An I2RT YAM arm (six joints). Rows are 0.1 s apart.
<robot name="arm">
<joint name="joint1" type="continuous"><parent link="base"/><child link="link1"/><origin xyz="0 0 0.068" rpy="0 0 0"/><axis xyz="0 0 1"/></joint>
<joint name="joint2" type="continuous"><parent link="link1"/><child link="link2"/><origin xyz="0.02 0.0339 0.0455" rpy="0 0 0"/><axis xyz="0 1 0"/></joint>
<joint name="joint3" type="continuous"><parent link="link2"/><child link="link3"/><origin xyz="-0.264 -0.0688 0" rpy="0 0 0"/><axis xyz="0 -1 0"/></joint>
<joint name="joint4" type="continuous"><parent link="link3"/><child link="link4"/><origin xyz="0.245 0.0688 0.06" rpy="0 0 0"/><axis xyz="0 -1 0"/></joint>
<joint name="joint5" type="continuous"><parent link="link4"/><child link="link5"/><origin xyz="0.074 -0.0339 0.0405" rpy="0 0 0"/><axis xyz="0 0 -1"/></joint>
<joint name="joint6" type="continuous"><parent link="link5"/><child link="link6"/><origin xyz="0.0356 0 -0.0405" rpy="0 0 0"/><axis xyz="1 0 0"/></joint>
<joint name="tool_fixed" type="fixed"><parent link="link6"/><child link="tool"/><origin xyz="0 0 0" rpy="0 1.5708 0"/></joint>
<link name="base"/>
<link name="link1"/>
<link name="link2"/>
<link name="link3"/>
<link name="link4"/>
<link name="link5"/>
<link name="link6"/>
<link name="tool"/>
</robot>
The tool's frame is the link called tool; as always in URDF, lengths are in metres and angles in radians. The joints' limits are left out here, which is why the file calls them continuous.
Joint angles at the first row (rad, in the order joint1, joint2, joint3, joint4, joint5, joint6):
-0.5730 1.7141 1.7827 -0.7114 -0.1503 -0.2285
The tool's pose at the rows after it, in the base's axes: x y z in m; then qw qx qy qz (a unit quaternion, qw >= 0):
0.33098 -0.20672 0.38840 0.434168 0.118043 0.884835 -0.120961
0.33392 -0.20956 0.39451 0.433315 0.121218 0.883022 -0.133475
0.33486 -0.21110 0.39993 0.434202 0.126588 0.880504 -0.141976
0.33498 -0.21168 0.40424 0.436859 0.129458 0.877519 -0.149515
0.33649 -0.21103 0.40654 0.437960 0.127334 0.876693 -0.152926
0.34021 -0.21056 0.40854 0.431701 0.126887 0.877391 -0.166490
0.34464 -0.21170 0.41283 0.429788 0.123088 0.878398 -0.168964
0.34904 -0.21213 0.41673 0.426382 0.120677 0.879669 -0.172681
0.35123 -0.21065 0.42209 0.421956 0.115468 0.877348 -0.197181
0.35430 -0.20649 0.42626 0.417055 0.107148 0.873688 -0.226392
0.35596 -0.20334 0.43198 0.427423 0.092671 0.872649 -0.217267
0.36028 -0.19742 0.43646 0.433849 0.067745 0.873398 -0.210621
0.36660 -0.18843 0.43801 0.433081 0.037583 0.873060 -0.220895
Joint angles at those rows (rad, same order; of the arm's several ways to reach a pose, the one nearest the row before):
-0.5704 1.7362 1.8187 -0.7248 -0.1334 -0.2383
-0.5703 1.7579 1.8674 -0.7435 -0.1090 -0.2422
-0.5706 1.7693 1.9010 -0.7566 -0.0908 -0.2386
-0.5705 1.7732 1.9197 -0.7595 -0.0772 -0.2375
-0.5665 1.7789 1.9347 -0.7635 -0.0709 -0.2410
-0.5576 1.7955 1.9646 -0.7783 -0.0376 -0.2507
-0.5537 1.8239 2.0202 -0.8073 -0.0327 -0.2583
-0.5480 1.8523 2.0759 -0.8386 -0.0220 -0.2640
-0.5381 1.8638 2.1100 -0.8482 0.0247 -0.2894
-0.5205 1.8678 2.1265 -0.8429 0.0825 -0.3209
-0.5145 1.8756 2.1581 -0.8540 0.0518 -0.3312
-0.4991 1.8890 2.1941 -0.8697 0.0256 -0.3583
-0.4716 1.8956 2.2067 -0.8670 0.0366 -0.4059

